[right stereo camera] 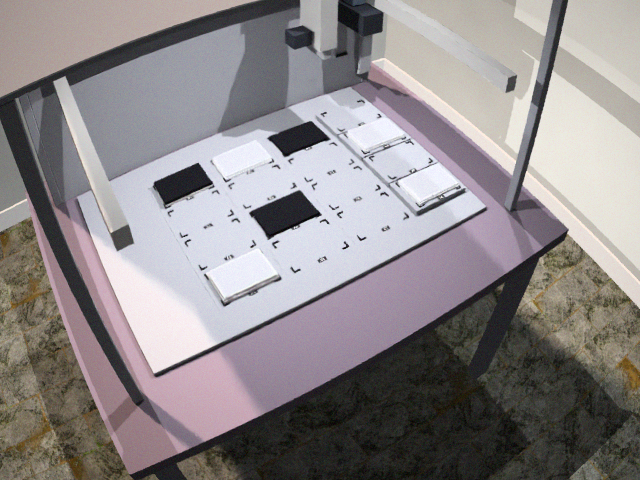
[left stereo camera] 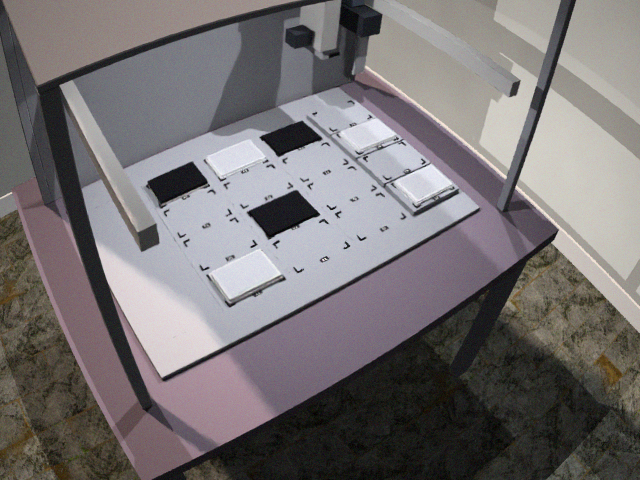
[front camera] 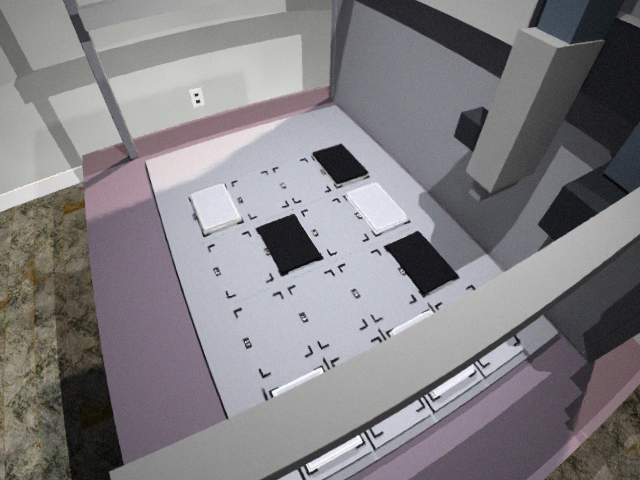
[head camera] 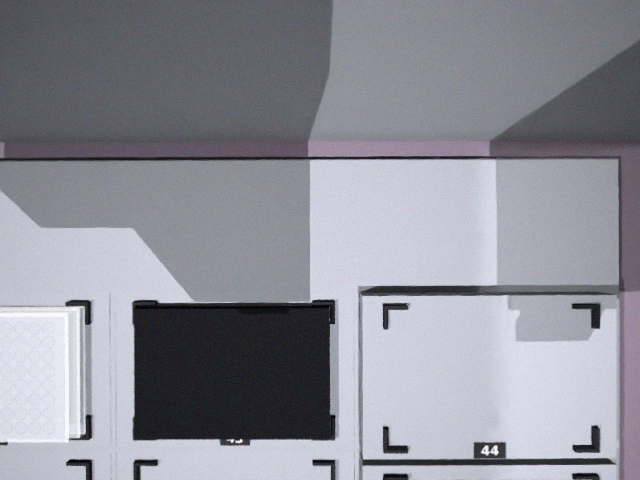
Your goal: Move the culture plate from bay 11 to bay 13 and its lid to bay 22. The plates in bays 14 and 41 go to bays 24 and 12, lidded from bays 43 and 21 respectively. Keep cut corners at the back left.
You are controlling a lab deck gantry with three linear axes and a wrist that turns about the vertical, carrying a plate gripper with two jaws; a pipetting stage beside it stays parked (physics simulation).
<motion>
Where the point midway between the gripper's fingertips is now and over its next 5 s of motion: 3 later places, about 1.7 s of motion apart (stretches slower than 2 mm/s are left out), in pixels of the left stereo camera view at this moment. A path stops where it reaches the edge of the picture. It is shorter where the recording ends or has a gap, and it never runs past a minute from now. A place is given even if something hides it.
My gripper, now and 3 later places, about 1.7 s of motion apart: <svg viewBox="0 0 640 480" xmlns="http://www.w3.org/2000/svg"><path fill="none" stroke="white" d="M345 64L191 126L173 148L176 175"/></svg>
</motion>
